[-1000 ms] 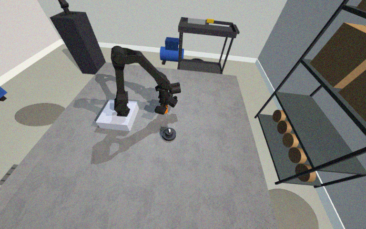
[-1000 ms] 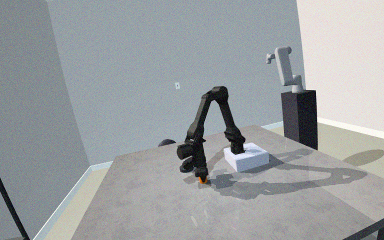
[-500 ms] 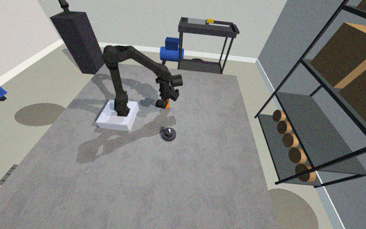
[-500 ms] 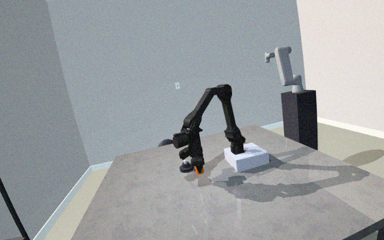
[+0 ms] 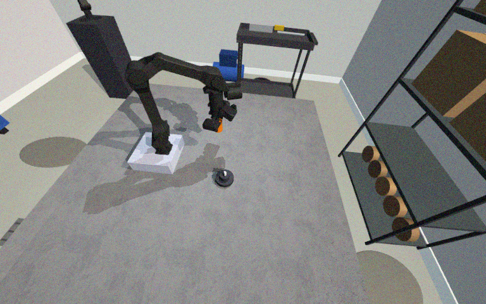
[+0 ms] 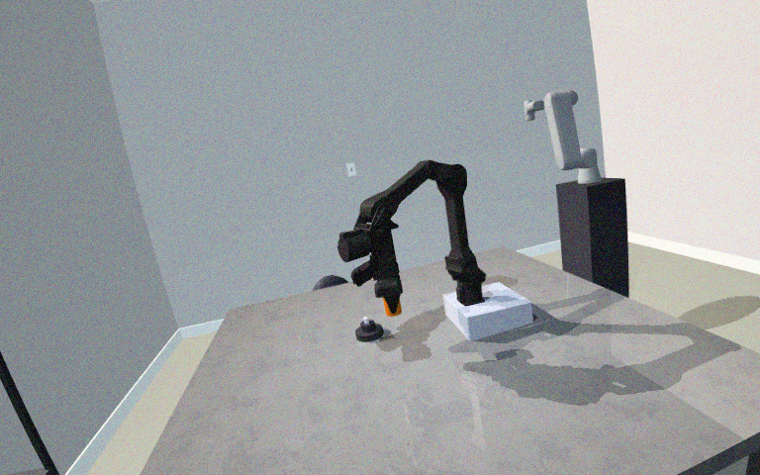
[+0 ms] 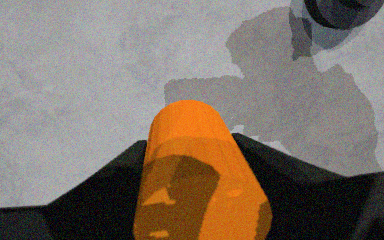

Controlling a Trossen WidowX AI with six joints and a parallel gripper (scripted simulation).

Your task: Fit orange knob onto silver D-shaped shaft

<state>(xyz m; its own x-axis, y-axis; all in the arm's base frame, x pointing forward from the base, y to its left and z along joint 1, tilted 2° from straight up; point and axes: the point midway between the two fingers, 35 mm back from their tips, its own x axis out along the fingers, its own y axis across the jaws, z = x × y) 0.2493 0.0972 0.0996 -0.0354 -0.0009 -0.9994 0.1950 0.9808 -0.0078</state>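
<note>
Now: the orange knob 30 mm above my gripper tip. The rest, counted from my gripper tip: round black pedestal 190 mm to the right, 110 mm below, 60 mm ahead.
</note>
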